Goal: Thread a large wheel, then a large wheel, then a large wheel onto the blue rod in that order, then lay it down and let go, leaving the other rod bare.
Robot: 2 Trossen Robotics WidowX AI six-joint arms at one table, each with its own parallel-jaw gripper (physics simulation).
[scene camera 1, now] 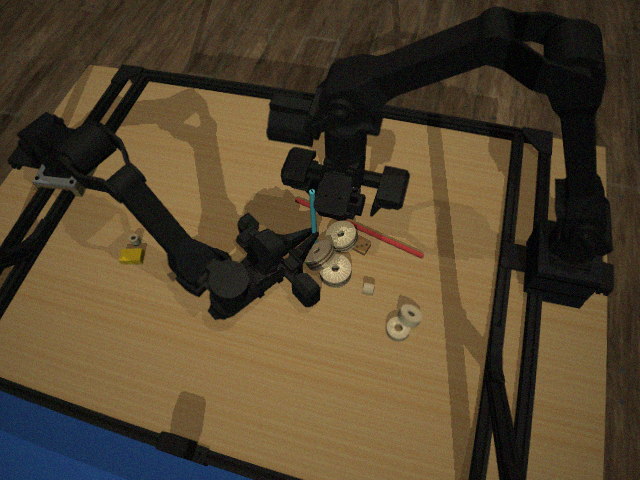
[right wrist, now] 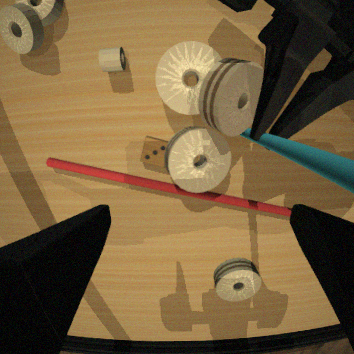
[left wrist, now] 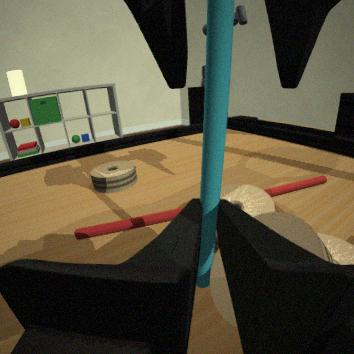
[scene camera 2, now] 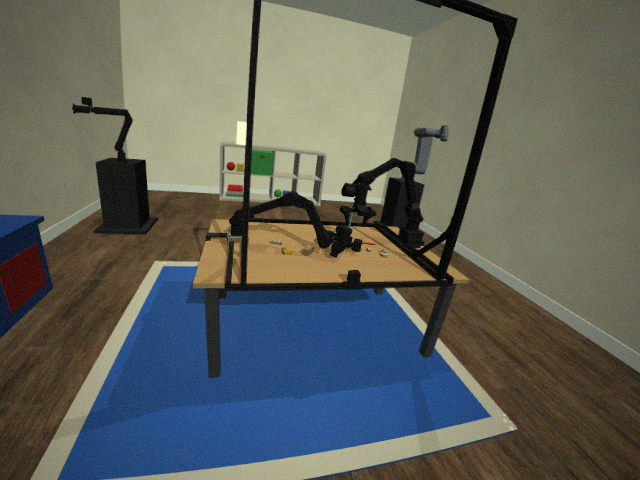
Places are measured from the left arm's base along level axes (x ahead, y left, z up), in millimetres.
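Pixels of known places: left gripper, fingertip midpoint: (scene camera 1: 316, 231) (right wrist: 258, 143) (left wrist: 207, 206); right gripper, fingertip midpoint: (right wrist: 201, 213) (left wrist: 244, 86) (scene camera 2: 354, 226); left arm's base, link origin: (scene camera 2: 237, 233); right arm's base, link origin: (scene camera 1: 570, 249) (scene camera 2: 412, 229).
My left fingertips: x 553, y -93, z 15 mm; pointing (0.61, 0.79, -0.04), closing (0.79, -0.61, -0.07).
Note:
Ahead of a thing's pixels: the offset from my left fingertips to its top centre.
The blue rod {dx +0, dy -5, dz +130 mm} (scene camera 1: 313, 211) (scene camera 2: 350, 220) (left wrist: 215, 125) (right wrist: 310, 155) stands roughly upright and bare along its visible length. My left gripper (scene camera 1: 313, 233) (left wrist: 207, 206) (right wrist: 258, 143) is shut on it near its lower end. Two large wheels {dx +42, dy +16, dz -19 mm} (scene camera 1: 348, 240) {dx +41, dy -50, dz -32 mm} (scene camera 1: 343, 274) and a third, tilted large wheel {dx +10, dy -32, dz +0 mm} (scene camera 1: 319, 251) (left wrist: 295, 235) (right wrist: 225, 102) cluster beside the rod's lower end. Another striped wheel {dx +4, dy +179, dz -32 mm} (left wrist: 114, 181) (right wrist: 245, 292) lies farther back. The red rod {dx +65, dy +48, dz -43 mm} (scene camera 1: 387, 240) (left wrist: 150, 219) (right wrist: 125, 179) lies bare on the table. My right gripper (scene camera 1: 342, 201) (right wrist: 201, 213) is open and empty, above the red rod.
A wooden block with holes {dx +68, dy +13, dz -44 mm} (scene camera 1: 363, 245) (right wrist: 152, 150) lies by the wheels. A short white cylinder {dx +103, dy -75, dz -34 mm} (scene camera 1: 368, 288) (right wrist: 111, 60) and two smaller wheels {dx +160, dy -138, dz -39 mm} (scene camera 1: 391, 332) {dx +177, dy -116, dz -22 mm} (scene camera 1: 409, 322) lie toward the lower right in scene camera 1. A yellow block {dx -338, dy -77, dz -37 mm} (scene camera 1: 131, 255) and small grey cylinder {dx -344, dy -43, dz -35 mm} (scene camera 1: 134, 239) are at the left.

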